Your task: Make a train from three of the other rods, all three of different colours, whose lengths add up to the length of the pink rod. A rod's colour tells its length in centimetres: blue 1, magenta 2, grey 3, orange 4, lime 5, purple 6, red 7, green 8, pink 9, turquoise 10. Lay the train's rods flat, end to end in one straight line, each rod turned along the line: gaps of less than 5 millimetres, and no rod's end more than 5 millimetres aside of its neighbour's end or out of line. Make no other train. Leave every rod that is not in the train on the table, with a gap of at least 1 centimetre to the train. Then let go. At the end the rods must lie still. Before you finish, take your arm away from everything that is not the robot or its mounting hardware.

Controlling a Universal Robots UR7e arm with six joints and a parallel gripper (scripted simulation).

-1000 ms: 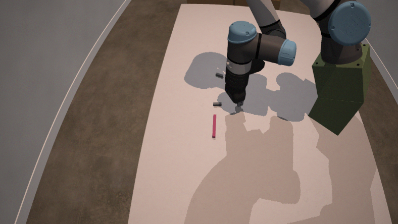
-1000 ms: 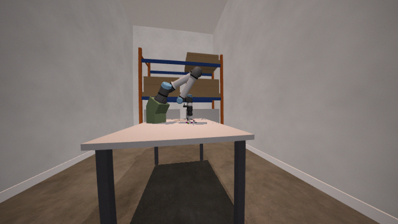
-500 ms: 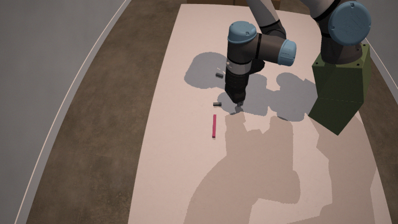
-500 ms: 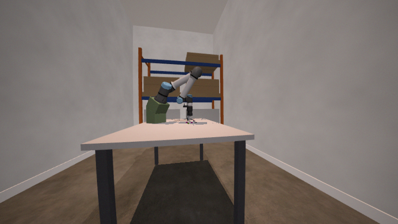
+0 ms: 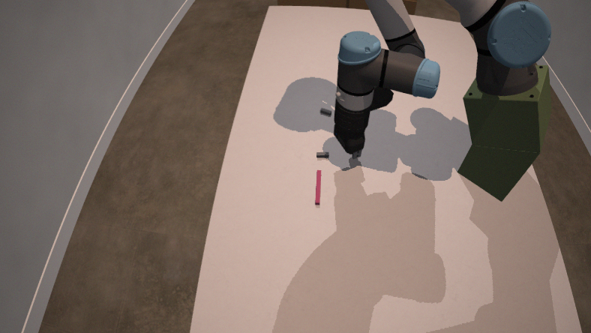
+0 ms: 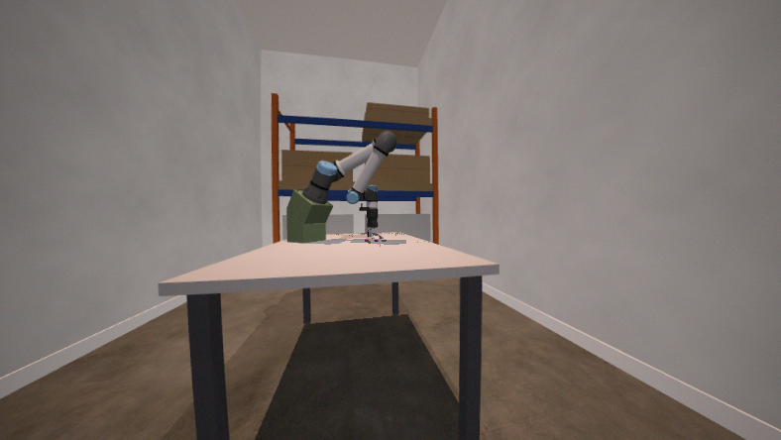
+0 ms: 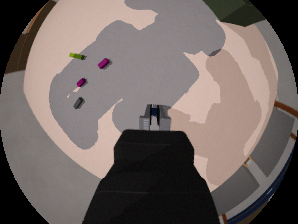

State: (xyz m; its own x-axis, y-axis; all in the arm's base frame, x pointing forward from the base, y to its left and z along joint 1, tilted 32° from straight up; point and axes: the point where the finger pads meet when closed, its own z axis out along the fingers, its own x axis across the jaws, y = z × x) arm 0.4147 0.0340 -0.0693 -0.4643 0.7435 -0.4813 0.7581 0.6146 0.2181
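My hand is 100 mm to the right of the pink rod, 80 mm short of it and 30 mm above it. Also, from my hand: lime rod 210 mm to the right, 30 mm below, 10 mm behind; then blue rod 10 mm below; then magenta rod 130 mm to the right, 30 mm below, 20 mm behind.
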